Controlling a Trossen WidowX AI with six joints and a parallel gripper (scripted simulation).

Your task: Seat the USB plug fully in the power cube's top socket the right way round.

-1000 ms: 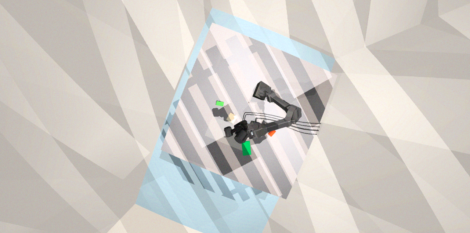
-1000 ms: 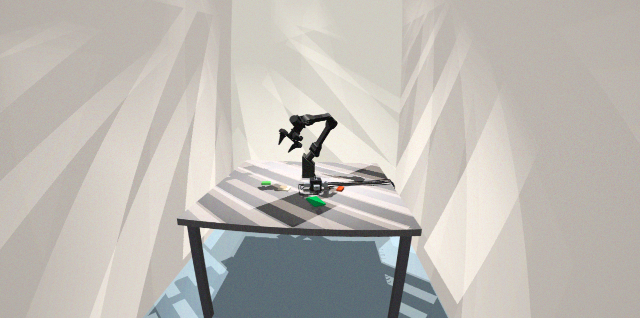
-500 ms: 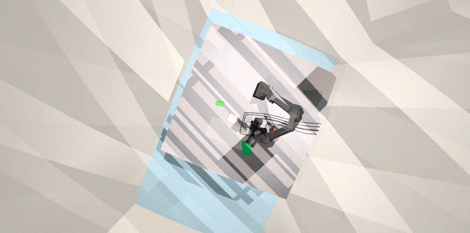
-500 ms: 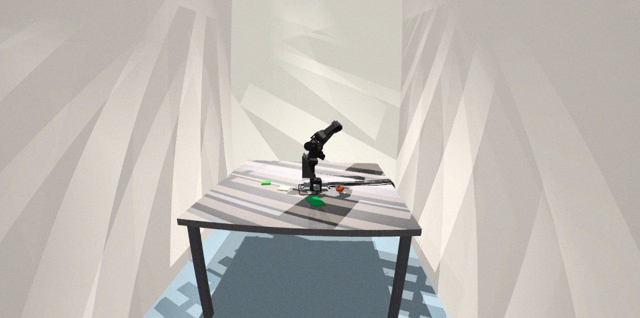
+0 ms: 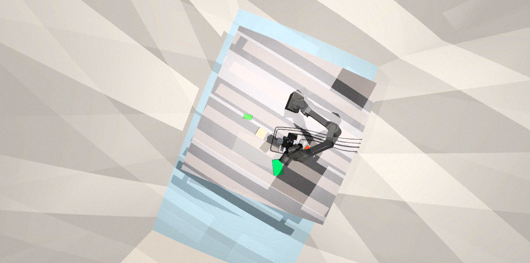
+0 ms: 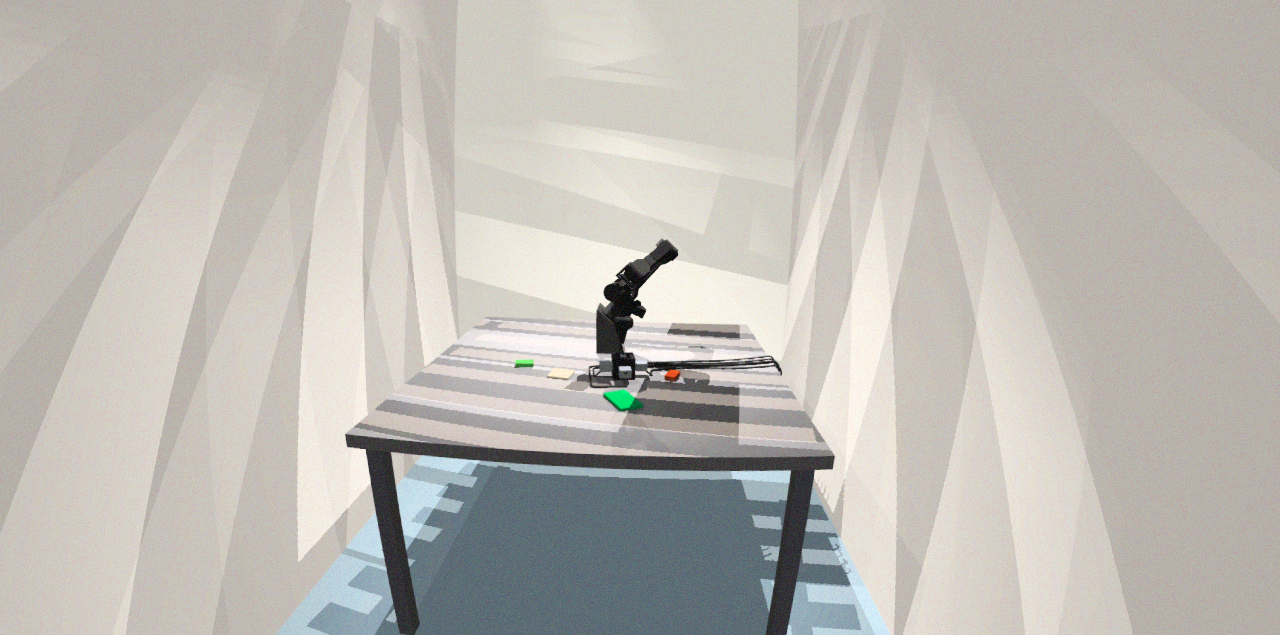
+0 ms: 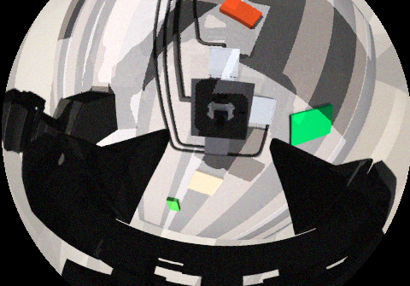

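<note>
My gripper tip is now 4 cm above the black USB plug and 1 cm to the right of it. Also, from my gripper tip: orange block: 18 cm to the left, 13 cm below, 1 cm ahead; then large green tile: 22 cm ahead, 13 cm below, 1 cm to the left; then cream tile: 21 cm to the right, 13 cm below.
</note>
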